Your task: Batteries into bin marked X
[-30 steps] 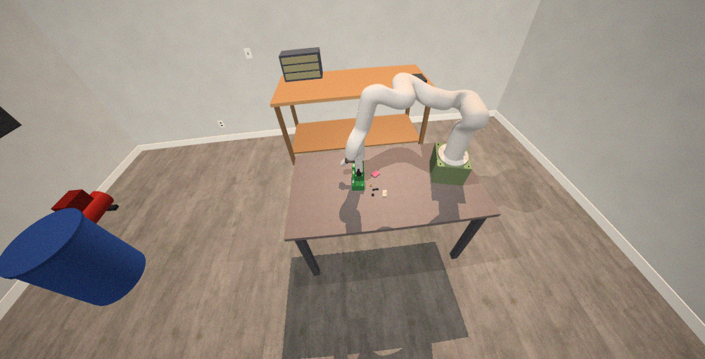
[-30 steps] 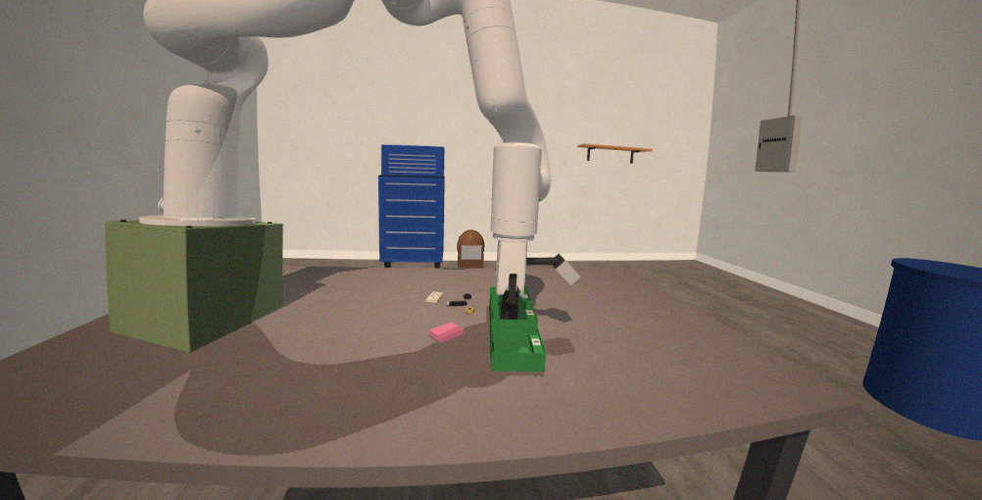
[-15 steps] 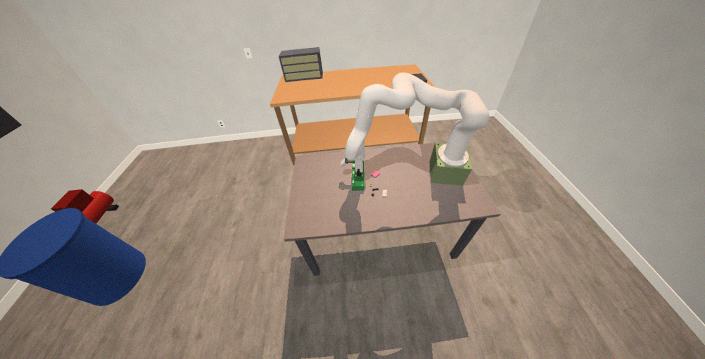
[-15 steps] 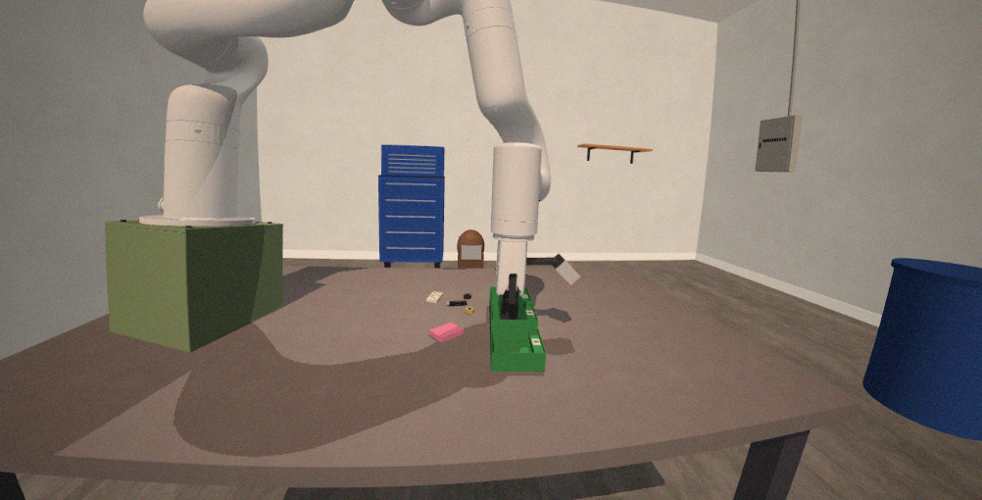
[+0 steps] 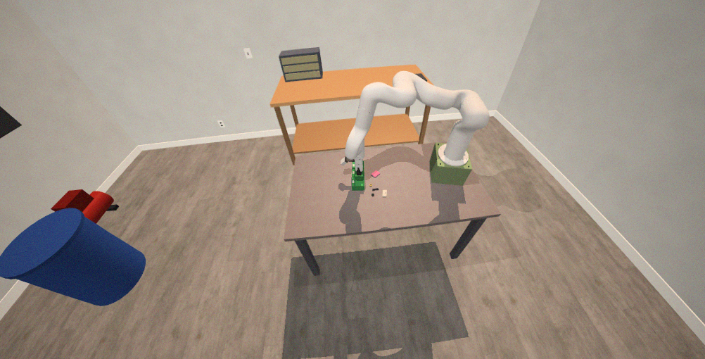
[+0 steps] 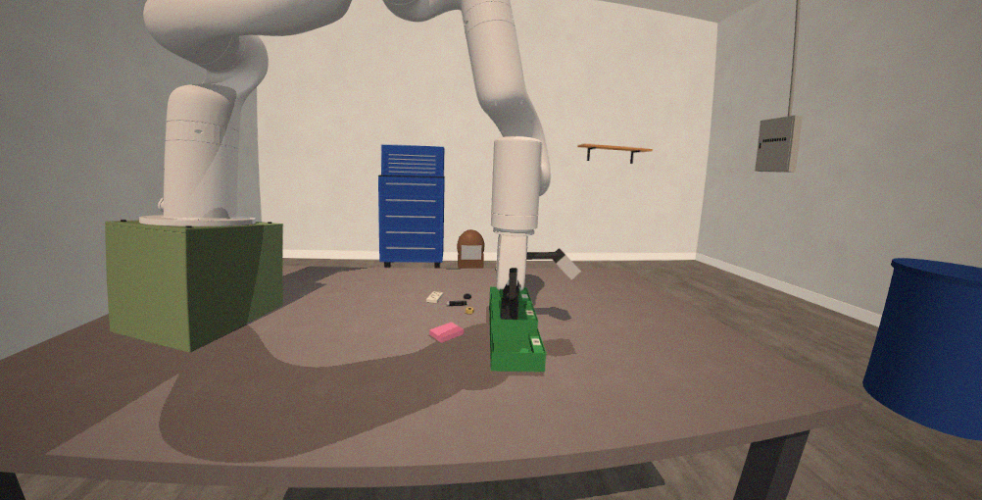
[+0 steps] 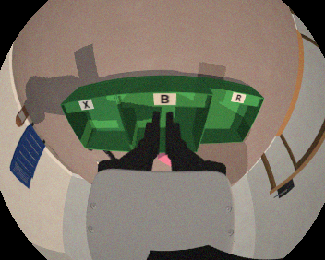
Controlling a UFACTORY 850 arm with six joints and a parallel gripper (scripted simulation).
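Right now the green bin is 2 cm below my hand and 1 cm ahead of it. Also, from my hand: pink block 12 cm behind, 4 cm below; then yellow ring 10 cm to the left, 6 cm behind, 4 cm below; then black cylinder 14 cm to the left, 9 cm behind, 4 cm below.
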